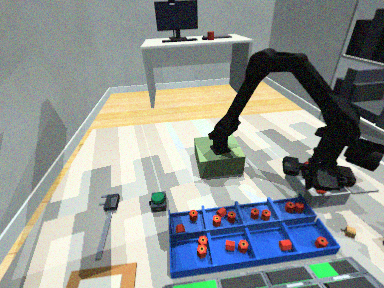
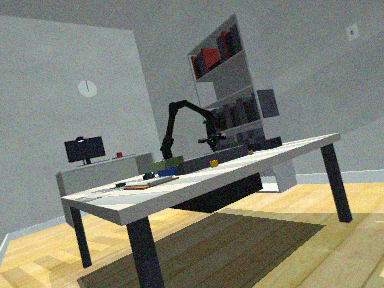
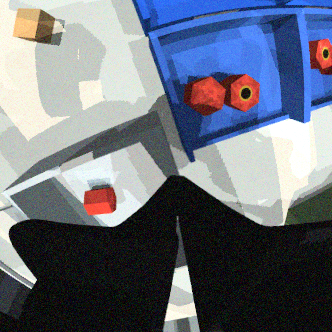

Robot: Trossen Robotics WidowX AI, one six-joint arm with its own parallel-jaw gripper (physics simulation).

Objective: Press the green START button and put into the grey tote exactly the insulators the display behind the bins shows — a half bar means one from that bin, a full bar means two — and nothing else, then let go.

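Frame: origin at the arm's base, x ahead, y left, z up, level; millimetres.
Seen in the pictures: gripper, fingertip midpoint: point(image 1: 306, 188) point(image 2: 213, 151) point(image 3: 175, 181); arm's base, origin of the base link: point(image 1: 220, 149) point(image 2: 168, 158).
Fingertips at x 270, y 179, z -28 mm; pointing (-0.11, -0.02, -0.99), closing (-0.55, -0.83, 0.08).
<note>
Pixels of each thing's top centre, then the offset from my fingertips to it. "pt": a spot on its surface instead.
- grey tote, middle of its top: point(image 3: 116, 239) point(image 1: 316, 178) 26 mm back, 69 mm left, 2 mm down
- red insulator, middle of its top: point(image 3: 97, 208) 5 mm back, 80 mm left, 27 mm down
- green START button, middle of its top: point(image 1: 157, 195) point(image 2: 147, 171) 154 mm back, 458 mm right, 15 mm down
- display, surface spot: point(image 1: 242, 281) pt 166 mm ahead, 326 mm right, 9 mm down
- shorter green bar, middle of its top: point(image 1: 335, 267) 211 mm ahead, 112 mm right, 9 mm down
- tan cube, middle of its top: point(image 3: 25, 22) point(image 1: 351, 230) 144 mm ahead, 32 mm left, 36 mm down
- caliper, middle of its top: point(image 1: 101, 218) 142 mm back, 640 mm right, 36 mm down
- orange-brown frame, surface spot: point(image 1: 129, 277) pt 53 mm ahead, 571 mm right, 49 mm down
- yellow block, middle of its top: point(image 2: 213, 161) 285 mm ahead, 389 mm right, 28 mm down
My gripper point(image 1: 322, 184) point(image 2: 213, 145) point(image 3: 175, 181) is shut with nothing between its fingers, above the grey tote point(image 1: 330, 200) point(image 3: 42, 199) near its bin-side wall. A red insulator point(image 3: 100, 201) lies in the tote; the fingers hide part of the inside. The blue bins point(image 1: 255, 257) point(image 3: 292, 65) hold red insulators; the back right bin has two insulators point(image 3: 205, 95) point(image 3: 243, 93). The green START button point(image 1: 158, 198) point(image 2: 148, 175) stands left of the bins. The display point(image 1: 242, 281) is partly cut off; a green bar point(image 1: 195, 284) and a shorter green bar point(image 1: 323, 270) show.
A tan cube point(image 1: 350, 231) point(image 3: 32, 24) lies right of the bins. A caliper point(image 1: 104, 235) and an orange-brown frame point(image 1: 129, 277) lie on the left. A green block point(image 1: 222, 167) stands at the arm's base. A yellow block point(image 2: 214, 163) stands near the table edge.
</note>
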